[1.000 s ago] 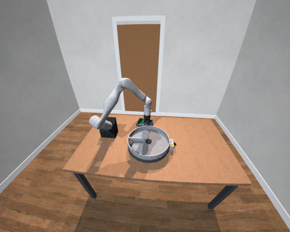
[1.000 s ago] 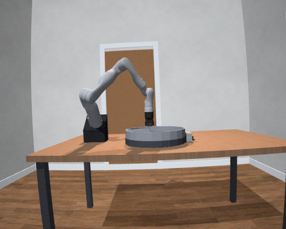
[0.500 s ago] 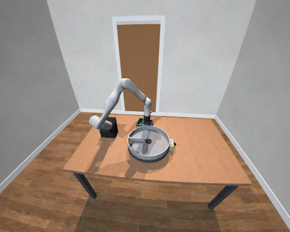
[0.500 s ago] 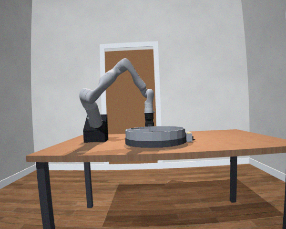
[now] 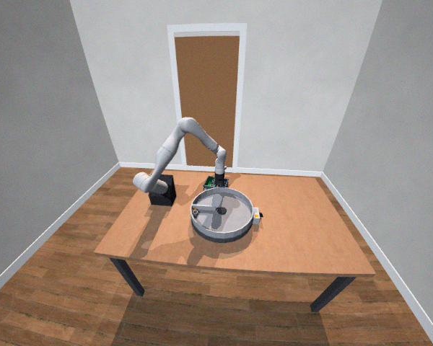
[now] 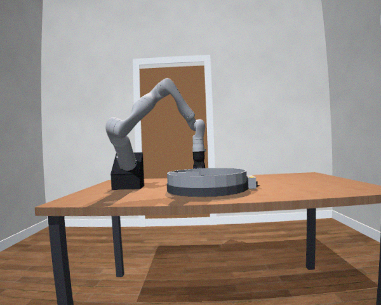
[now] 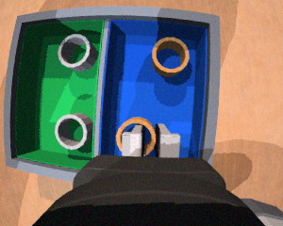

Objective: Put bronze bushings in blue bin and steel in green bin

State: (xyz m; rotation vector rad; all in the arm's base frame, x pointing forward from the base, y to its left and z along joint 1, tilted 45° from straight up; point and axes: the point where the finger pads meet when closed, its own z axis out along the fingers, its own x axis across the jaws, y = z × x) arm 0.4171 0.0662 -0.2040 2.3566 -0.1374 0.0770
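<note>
Right now the blue bin is 4 cm to the left of my hand, 4 cm behind it and 1 cm below it. Round my hand: grey turntable: 30 cm to the right, 3 cm ahead, 2 cm above.
</note>
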